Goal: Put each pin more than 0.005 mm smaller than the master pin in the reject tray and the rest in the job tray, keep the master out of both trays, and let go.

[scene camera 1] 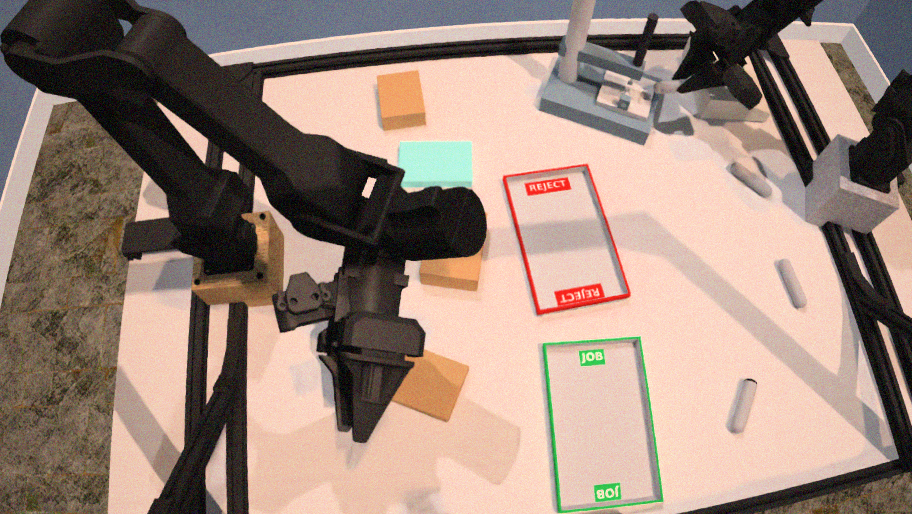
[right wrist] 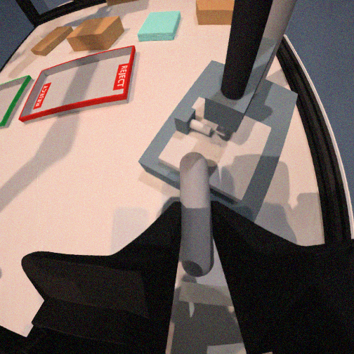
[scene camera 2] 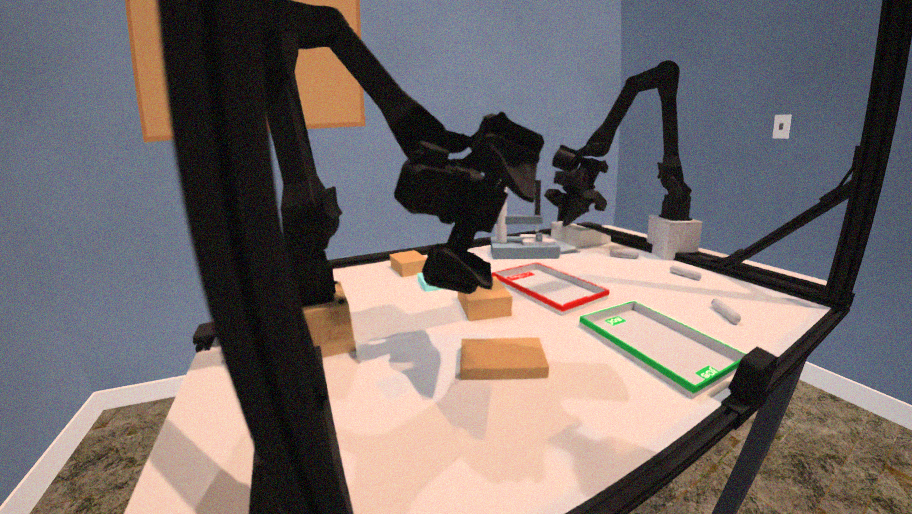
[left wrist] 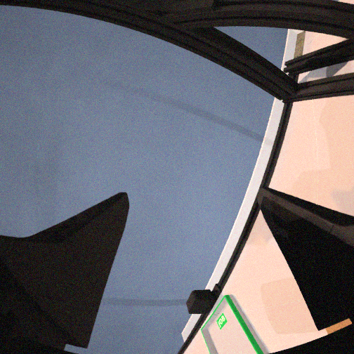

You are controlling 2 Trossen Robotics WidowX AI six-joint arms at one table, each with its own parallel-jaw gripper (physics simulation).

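Pixels of known places: left gripper, between the fingertips: (scene camera 1: 350,436) (scene camera 2: 507,245); right gripper, between the fingertips: (scene camera 1: 675,87) (scene camera 2: 560,225); left arm's base, origin of its link: (scene camera 1: 230,249) (scene camera 2: 310,297); right arm's base, origin of its link: (scene camera 1: 868,169) (scene camera 2: 675,218).
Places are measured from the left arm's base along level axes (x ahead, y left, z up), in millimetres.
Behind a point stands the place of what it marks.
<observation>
My right gripper (scene camera 1: 683,78) {z -2, x 633, y 202 mm} (right wrist: 194,207) is shut on a grey pin (scene camera 1: 667,86) {z 7, x 615, y 196 mm} (right wrist: 196,225), whose rounded end points at the blue-grey gauge (scene camera 1: 587,114) {z -46, x 500, y 192 mm} (scene camera 2: 524,250) {z -50, x 505, y 190 mm} (right wrist: 161,150), just short of its white plate in the right wrist view. My left gripper (scene camera 1: 352,435) {z 112, x 161, y -256 mm} (left wrist: 194,196) is open and empty, left of the job tray. Three more pins lie on the table at the right: one (scene camera 1: 751,179) {z -57, x 736, y 65 mm} (scene camera 2: 623,253) {z -60, x 733, y 65 mm}, another (scene camera 1: 791,282) {z -57, x 741, y -105 mm} (scene camera 2: 684,273) {z -64, x 738, y -106 mm}, and one with a dark end (scene camera 1: 742,406) {z -56, x 612, y -259 mm} (scene camera 2: 725,311) {z -60, x 606, y -262 mm}. No pin shows in the reject tray (scene camera 1: 521,245) {z -60, x 367, y -6 mm} (right wrist: 75,111) or job tray (scene camera 1: 550,427) {z -66, x 367, y -244 mm} (scene camera 2: 637,355) {z -61, x 366, y -259 mm}.
A pale grey box (scene camera 1: 731,109) {z -43, x 742, y 188 mm} (scene camera 2: 581,236) {z -38, x 703, y 192 mm} stands beside the gauge, under my right arm. A turquoise block (scene camera 1: 435,164) {z -56, x 267, y 130 mm} (right wrist: 159,25) and several orange-brown blocks, one at the back (scene camera 1: 401,98) {z -40, x 228, y 244 mm}, lie left of the trays. The gauge's post (scene camera 1: 577,41) {z 46, x 482, y 253 mm} and dark rod (scene camera 1: 646,39) {z 83, x 566, y 217 mm} rise above its base.
</observation>
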